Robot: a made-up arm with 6 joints. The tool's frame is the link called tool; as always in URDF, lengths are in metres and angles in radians. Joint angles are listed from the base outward. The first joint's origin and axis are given. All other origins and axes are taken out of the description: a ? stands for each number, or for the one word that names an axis. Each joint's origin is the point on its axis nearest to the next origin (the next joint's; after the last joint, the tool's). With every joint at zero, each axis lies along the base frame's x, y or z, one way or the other. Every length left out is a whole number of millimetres.
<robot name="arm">
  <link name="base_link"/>
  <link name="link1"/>
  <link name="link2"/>
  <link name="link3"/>
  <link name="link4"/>
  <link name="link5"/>
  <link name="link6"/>
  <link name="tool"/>
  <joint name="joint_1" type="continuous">
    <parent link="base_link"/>
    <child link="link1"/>
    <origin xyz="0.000 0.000 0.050" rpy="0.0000 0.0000 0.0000"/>
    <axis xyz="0 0 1"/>
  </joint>
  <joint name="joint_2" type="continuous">
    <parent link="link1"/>
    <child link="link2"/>
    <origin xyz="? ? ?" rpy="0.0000 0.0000 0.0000"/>
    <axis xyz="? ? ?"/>
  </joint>
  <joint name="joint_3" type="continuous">
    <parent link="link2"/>
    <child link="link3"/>
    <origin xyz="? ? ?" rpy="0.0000 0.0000 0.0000"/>
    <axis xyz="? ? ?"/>
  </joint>
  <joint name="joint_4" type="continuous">
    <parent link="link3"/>
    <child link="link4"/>
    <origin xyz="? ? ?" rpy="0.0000 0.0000 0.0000"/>
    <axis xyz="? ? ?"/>
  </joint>
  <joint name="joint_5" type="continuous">
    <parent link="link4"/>
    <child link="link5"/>
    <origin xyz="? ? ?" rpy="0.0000 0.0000 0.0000"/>
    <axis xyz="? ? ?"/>
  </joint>
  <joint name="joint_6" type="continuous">
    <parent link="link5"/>
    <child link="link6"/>
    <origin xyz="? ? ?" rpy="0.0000 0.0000 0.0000"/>
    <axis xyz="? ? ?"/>
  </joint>
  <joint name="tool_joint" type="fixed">
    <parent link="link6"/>
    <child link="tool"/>
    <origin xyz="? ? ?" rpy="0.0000 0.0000 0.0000"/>
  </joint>
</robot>
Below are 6 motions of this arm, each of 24 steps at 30 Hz.
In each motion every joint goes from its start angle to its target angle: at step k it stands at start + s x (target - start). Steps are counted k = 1, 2, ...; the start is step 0. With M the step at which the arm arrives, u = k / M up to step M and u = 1 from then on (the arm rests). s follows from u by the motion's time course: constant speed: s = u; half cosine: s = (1 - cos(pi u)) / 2; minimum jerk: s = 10 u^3 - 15 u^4 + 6 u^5.
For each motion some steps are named. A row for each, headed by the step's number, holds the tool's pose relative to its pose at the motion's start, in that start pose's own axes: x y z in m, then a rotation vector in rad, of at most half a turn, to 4 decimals.
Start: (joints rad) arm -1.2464 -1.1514 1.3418 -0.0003 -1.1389 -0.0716
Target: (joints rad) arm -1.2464 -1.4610 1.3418 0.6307 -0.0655 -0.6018
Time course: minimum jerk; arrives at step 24
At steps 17, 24:
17: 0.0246 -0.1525 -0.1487 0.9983 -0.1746 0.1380
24: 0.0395 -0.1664 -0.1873 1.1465 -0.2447 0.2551

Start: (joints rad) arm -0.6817 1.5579 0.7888 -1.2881 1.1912 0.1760
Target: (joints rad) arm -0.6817 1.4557 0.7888 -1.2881 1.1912 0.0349
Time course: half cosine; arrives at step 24
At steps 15, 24:
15: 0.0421 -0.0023 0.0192 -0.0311 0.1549 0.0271
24: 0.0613 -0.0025 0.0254 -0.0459 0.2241 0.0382

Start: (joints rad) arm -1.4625 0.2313 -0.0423 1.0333 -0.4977 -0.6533
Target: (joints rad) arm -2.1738 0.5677 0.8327 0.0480 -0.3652 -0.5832
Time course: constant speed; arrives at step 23
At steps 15, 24:
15: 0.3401 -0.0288 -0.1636 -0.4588 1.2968 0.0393
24: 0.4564 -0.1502 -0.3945 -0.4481 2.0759 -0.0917

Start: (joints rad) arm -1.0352 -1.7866 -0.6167 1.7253 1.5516 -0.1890
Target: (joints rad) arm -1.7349 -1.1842 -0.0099 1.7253 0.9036 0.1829
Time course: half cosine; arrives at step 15
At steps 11, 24:
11: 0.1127 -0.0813 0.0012 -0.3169 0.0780 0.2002
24: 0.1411 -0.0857 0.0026 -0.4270 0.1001 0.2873

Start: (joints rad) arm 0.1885 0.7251 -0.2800 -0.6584 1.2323 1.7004
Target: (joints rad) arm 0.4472 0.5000 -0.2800 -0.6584 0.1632 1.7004
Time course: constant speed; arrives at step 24
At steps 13, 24:
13: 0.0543 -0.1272 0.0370 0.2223 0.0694 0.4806
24: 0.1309 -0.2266 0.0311 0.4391 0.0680 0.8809

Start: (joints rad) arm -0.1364 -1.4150 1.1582 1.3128 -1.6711 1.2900
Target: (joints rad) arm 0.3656 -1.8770 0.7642 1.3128 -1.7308 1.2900
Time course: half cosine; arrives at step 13
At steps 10, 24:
10: 0.0641 0.0608 0.1130 0.2014 0.1316 -0.2696
24: 0.0773 0.0622 0.1312 0.2319 0.1723 -0.2951

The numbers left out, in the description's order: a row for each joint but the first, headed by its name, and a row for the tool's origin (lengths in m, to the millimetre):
joint_2: xyz 0.381 0.043 0.000, axis -1 0 0
joint_3: xyz 0.000 0.090 -0.067, axis 0 1 0
joint_4: xyz 0.006 0.000 0.177, axis 0 -1 0
joint_5: xyz -0.201 0.000 -0.005, axis 1 0 0
joint_6: xyz 0.000 0.035 -0.083, axis 0 -1 0
tool: xyz -0.053 0.000 0.322

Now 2 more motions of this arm.
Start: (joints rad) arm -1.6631 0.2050 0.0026 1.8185 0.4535 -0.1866
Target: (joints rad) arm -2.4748 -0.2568 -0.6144 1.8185 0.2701 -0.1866
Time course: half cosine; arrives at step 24
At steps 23, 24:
23: -0.1083 -0.1223 -0.0339 -1.1438 -0.5393 0.0569
24: -0.1086 -0.1233 -0.0339 -1.1489 -0.5417 0.0585

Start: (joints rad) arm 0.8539 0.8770 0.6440 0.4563 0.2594 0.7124
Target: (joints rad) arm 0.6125 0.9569 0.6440 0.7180 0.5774 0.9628
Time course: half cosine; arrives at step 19
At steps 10, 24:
10: -0.0668 -0.0290 -0.0741 0.0511 -0.2014 -0.1457
24: -0.1246 -0.0486 -0.1432 0.0836 -0.3739 -0.2580

